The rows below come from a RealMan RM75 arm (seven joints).
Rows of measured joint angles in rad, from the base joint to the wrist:
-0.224, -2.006, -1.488, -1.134, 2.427, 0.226, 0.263
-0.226, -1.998, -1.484, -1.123, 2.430, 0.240, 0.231
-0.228, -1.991, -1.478, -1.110, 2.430, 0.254, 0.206
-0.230, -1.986, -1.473, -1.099, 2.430, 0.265, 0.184
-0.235, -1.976, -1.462, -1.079, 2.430, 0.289, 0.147
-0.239, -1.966, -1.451, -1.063, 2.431, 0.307, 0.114
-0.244, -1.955, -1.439, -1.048, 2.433, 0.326, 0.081
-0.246, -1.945, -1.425, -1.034, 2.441, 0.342, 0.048
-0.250, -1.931, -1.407, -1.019, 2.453, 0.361, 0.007
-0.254, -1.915, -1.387, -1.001, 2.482, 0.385, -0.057
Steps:
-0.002, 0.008, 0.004, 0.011, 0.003, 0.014, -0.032
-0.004, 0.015, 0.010, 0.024, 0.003, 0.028, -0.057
-0.006, 0.020, 0.015, 0.035, 0.003, 0.039, -0.079
-0.011, 0.030, 0.026, 0.055, 0.003, 0.063, -0.116
-0.015, 0.040, 0.037, 0.071, 0.004, 0.081, -0.149
-0.020, 0.051, 0.049, 0.086, 0.006, 0.100, -0.182
-0.022, 0.061, 0.063, 0.100, 0.014, 0.116, -0.215
-0.026, 0.075, 0.081, 0.115, 0.026, 0.135, -0.256
-0.030, 0.091, 0.101, 0.133, 0.055, 0.159, -0.320

